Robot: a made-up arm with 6 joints.
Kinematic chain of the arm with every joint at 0, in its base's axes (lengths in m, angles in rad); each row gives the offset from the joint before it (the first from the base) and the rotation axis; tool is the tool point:
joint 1: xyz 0 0 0.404 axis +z
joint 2: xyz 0.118 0 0 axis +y
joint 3: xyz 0 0 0.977 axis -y
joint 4: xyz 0 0 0.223 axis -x
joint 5: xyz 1.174 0 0 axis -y
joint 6: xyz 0.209 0 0 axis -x
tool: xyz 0 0 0
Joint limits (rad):
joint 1: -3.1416..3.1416
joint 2: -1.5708..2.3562
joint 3: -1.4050..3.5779
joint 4: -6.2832..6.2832
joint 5: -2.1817..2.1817
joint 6: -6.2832..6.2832
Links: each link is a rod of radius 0.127 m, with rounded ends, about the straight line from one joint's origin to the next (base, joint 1, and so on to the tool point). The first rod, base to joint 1, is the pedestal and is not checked.
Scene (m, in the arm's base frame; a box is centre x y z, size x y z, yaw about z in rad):
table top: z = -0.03
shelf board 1: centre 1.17 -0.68 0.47 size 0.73 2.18 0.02 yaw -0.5
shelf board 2: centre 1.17 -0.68 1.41 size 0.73 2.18 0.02 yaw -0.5
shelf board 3: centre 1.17 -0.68 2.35 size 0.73 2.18 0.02 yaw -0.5
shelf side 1: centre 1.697 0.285 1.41 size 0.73 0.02 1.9 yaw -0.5
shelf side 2: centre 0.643 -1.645 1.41 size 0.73 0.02 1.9 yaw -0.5
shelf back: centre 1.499 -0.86 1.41 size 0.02 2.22 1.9 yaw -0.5
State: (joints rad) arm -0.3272 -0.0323 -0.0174 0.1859 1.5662 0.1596
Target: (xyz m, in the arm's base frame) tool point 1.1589 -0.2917 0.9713
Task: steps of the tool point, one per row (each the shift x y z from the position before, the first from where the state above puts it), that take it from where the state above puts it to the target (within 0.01 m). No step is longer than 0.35 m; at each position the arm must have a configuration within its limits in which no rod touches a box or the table.
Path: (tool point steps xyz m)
1: -0.2233 0.1357 0.0248
2: -0.2245 0.1090 -0.0248
3: 0.0084 0.0336 -0.2742
4: -0.0382 0.0402 -0.2884
5: -0.0852 0.0411 -0.2924
6: 0.1692 -0.0704 0.0420
7: 0.1774 -0.0951 0.0011
8: 0.1744 -0.1191 -0.0431

